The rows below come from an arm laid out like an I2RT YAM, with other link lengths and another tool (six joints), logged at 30 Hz.
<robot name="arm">
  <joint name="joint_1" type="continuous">
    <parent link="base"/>
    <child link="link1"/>
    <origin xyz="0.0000 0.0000 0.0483" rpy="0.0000 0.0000 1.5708"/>
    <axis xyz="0 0 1"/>
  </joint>
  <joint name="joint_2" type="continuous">
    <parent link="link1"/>
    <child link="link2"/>
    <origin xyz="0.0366 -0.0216 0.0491" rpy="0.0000 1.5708 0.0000"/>
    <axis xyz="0 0 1"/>
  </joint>
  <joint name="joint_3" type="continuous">
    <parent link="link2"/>
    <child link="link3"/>
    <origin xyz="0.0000 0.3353 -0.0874" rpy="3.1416 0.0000 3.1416"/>
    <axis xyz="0 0 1"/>
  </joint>
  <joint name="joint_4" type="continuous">
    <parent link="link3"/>
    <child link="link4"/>
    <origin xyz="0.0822 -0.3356 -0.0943" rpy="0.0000 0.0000 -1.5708"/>
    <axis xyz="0 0 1"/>
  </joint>
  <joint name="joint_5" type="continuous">
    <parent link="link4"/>
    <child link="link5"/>
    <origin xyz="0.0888 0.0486 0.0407" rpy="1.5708 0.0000 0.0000"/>
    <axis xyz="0 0 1"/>
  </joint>
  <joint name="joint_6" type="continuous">
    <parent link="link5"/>
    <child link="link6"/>
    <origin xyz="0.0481 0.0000 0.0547" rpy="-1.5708 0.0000 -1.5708"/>
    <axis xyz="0 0 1"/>
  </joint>
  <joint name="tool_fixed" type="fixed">
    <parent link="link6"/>
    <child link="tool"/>
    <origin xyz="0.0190 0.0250 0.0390" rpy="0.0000 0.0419 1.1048"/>
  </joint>
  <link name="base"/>
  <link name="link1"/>
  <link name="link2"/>
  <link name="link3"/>
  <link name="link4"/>
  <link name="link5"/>
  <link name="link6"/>
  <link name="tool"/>
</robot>
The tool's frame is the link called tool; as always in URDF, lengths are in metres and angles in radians. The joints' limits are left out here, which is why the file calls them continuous.
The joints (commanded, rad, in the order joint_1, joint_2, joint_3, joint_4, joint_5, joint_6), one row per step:
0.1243, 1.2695, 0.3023, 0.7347, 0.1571, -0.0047
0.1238, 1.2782, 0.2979, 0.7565, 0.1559, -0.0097
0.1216, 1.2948, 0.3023, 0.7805, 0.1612, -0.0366
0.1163, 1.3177, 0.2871, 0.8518, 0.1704, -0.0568
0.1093, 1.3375, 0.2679, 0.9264, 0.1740, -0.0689
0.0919, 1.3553, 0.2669, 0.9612, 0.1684, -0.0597
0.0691, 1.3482, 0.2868, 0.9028, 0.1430, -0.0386
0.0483, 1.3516, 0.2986, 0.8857, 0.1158, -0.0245
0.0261, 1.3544, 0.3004, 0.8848, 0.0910, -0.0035
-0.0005, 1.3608, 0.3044, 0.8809, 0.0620, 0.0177
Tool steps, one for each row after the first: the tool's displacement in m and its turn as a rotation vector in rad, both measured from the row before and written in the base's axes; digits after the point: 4 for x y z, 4 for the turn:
-0.0001, 0.0000, -0.0011, -0.0035, -0.0084, 0.0018
0.0028, -0.0003, 0.0000, -0.0260, -0.0108, -0.0016
-0.0008, -0.0024, -0.0019, -0.0176, -0.0322, -0.0105
-0.0025, -0.0028, -0.0016, -0.0085, -0.0347, -0.0086
0.0018, -0.0058, 0.0000, 0.0115, -0.0165, -0.0131
0.0049, -0.0061, 0.0006, 0.0219, 0.0300, -0.0006
0.0035, -0.0053, 0.0010, 0.0178, 0.0079, 0.0038
0.0009, -0.0064, 0.0001, 0.0247, 0.0007, -0.0012
0.0016, -0.0077, -0.0008, 0.0257, 0.0050, -0.0017

